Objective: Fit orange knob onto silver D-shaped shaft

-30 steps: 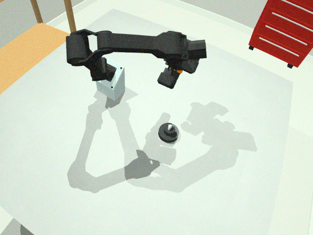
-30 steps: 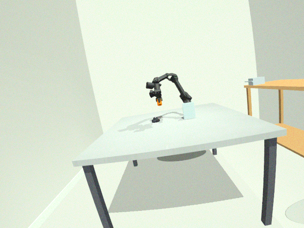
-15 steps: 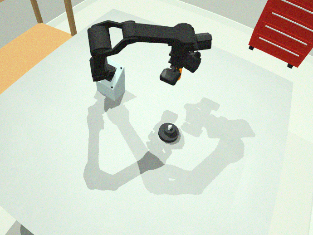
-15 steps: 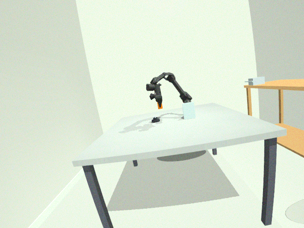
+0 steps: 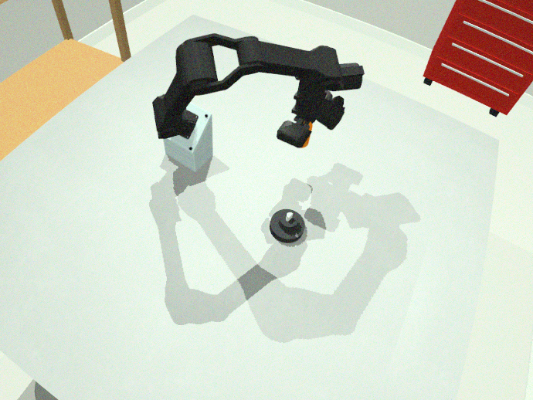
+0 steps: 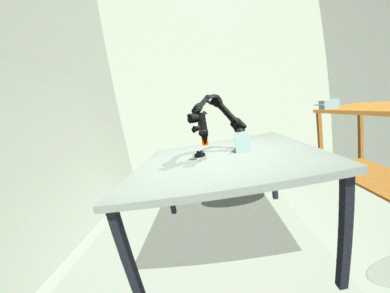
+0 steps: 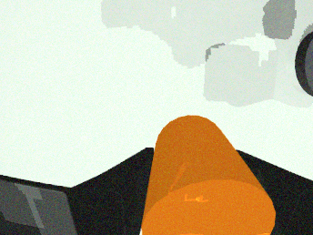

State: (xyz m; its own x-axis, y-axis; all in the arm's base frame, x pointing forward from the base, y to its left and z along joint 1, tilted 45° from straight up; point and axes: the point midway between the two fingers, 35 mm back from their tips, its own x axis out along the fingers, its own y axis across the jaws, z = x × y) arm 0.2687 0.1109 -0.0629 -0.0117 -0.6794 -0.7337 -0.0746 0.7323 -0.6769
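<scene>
The round pedestal lies 80 mm ahead of my gripper tip, 170 mm to the right of it and 90 mm below it. Round my gripper tip: orange knob 30 mm above.
</scene>
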